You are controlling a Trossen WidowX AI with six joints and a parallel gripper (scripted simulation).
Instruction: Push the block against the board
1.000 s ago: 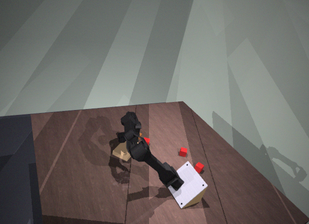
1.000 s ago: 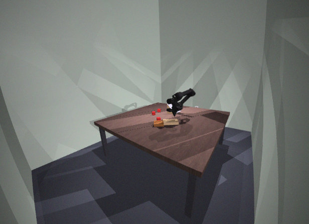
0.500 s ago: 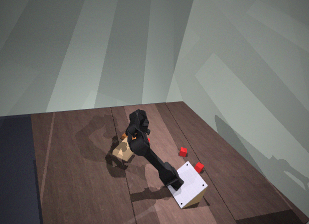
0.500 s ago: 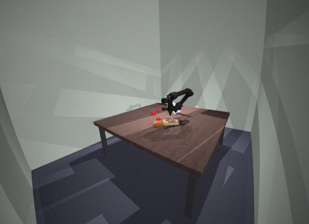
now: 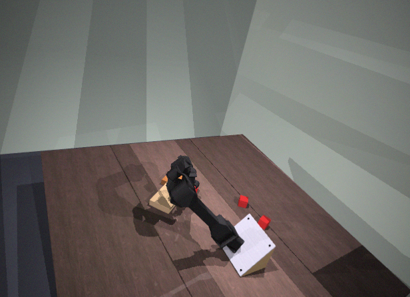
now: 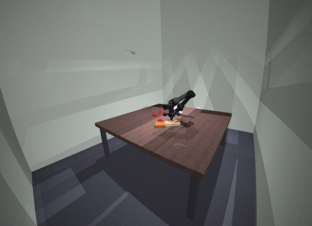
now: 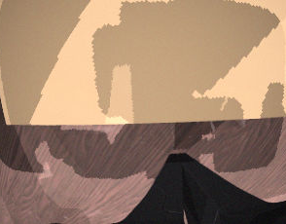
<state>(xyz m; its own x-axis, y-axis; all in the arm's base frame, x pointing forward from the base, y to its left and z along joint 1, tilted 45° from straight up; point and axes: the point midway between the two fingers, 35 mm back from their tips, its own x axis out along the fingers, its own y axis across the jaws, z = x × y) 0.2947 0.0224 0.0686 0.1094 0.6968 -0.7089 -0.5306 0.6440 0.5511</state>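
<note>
Right now the pale board is 70 mm ahead of my gripper tip, 40 mm to the left of it and 10 mm above it. Round my gripper tip: square block 170 mm ahead, 50 mm to the right, 10 mm above.
</note>
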